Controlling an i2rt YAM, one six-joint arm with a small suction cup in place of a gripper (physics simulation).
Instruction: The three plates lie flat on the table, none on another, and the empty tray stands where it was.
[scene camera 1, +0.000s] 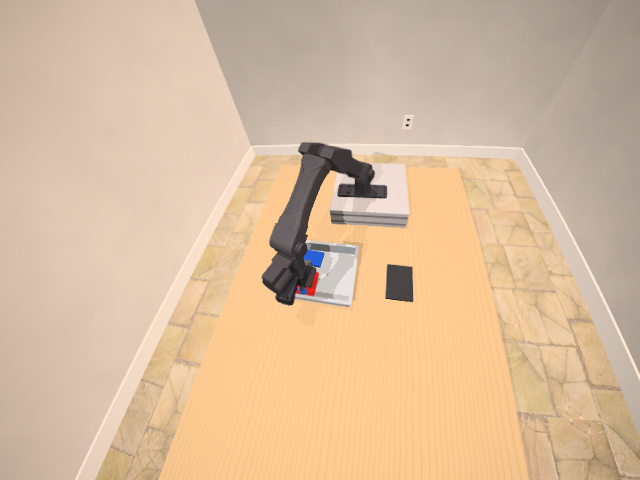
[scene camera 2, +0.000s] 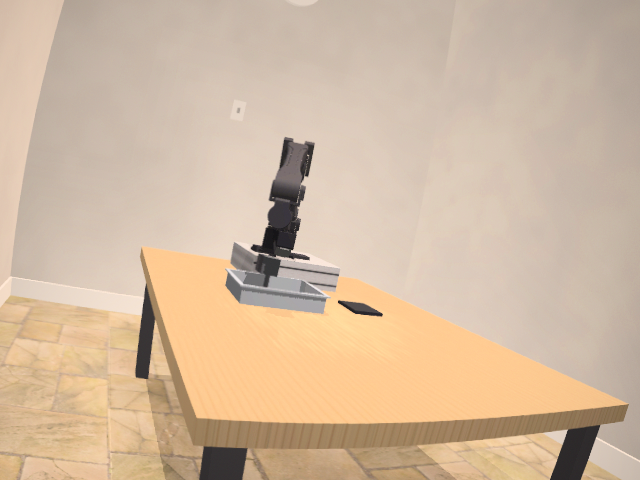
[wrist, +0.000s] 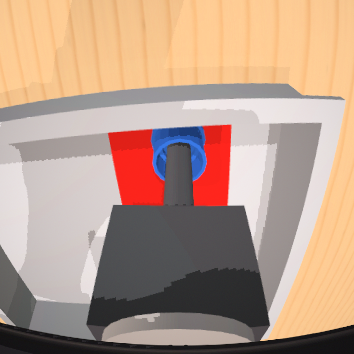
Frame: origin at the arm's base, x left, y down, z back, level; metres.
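Seen in the pictures: hand at its tool point: (scene camera 1: 303, 293) (scene camera 2: 261, 303) (wrist: 178, 127); arm's base at its link origin: (scene camera 1: 362, 191).
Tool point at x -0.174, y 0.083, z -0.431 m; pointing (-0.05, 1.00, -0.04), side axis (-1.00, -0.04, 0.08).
Note:
Offsets run from my tool point to a thing's top centre. Level surfaces: height alone.
The grey tray @[dx +0.053, dy -0.048, dz +0.078 m] (scene camera 1: 327, 299) (scene camera 2: 279, 300) (wrist: 225, 105) stands on the table left of centre. A red plate @[dx +0.006, dy -0.010, dz +0.034 m] (scene camera 1: 313, 282) (wrist: 135, 172) lies flat in its near left corner, and a blue plate @[dx -0.001, dy -0.011, dz +0.142 m] (scene camera 1: 314, 256) lies in its far left corner. A black plate @[dx +0.327, dy -0.007, dz +0.077 m] (scene camera 1: 399, 282) (scene camera 2: 360, 308) lies flat on the table right of the tray. My blue suction cup (wrist: 179, 154) (scene camera 1: 304, 290) is lowered into the tray and pressed on the red plate's top. In scene camera 2 the tray wall hides the cup and both plates inside.
The arm's grey base block (scene camera 1: 370, 212) (scene camera 2: 315, 269) stands behind the tray. The wooden table @[dy +0.002 m] (scene camera 1: 335, 387) (scene camera 2: 361, 371) stretches wide toward the front. The tray walls stand close around the cup.

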